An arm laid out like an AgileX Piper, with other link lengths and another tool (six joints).
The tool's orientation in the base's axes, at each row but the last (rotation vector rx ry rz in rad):
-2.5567, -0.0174, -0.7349
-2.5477, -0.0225, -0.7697
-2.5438, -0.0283, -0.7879
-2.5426, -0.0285, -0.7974
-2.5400, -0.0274, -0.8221
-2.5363, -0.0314, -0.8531
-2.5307, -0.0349, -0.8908
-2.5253, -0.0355, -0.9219
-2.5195, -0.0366, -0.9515
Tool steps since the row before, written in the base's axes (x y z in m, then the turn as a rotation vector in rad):
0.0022, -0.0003, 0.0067, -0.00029, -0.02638, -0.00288
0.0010, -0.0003, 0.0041, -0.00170, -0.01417, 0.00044
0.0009, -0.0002, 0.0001, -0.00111, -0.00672, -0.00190
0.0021, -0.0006, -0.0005, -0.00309, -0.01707, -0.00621
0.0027, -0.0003, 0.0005, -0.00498, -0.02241, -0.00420
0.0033, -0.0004, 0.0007, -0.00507, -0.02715, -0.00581
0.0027, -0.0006, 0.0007, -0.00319, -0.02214, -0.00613
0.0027, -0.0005, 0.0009, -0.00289, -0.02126, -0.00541
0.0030, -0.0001, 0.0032, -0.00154, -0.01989, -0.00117
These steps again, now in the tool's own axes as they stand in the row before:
0.0053, -0.0024, -0.0040, 0.00136, 0.02461, -0.00983
0.0030, -0.0014, -0.0026, 0.00048, 0.01212, -0.00753
0.0008, 0.0003, 0.0003, -0.00116, 0.00662, -0.00221
0.0015, 0.0011, 0.0012, -0.00393, 0.01736, -0.00476
0.0025, 0.0005, 0.0010, -0.00371, 0.02096, -0.00957
0.0031, 0.0006, 0.0012, -0.00413, 0.02585, -0.01054
0.0026, 0.0007, 0.0009, -0.00346, 0.02181, -0.00708
0.0027, 0.0006, 0.0008, -0.00289, 0.02078, -0.00702
0.0043, -0.0006, -0.0003, 0.00065, 0.01811, -0.00843

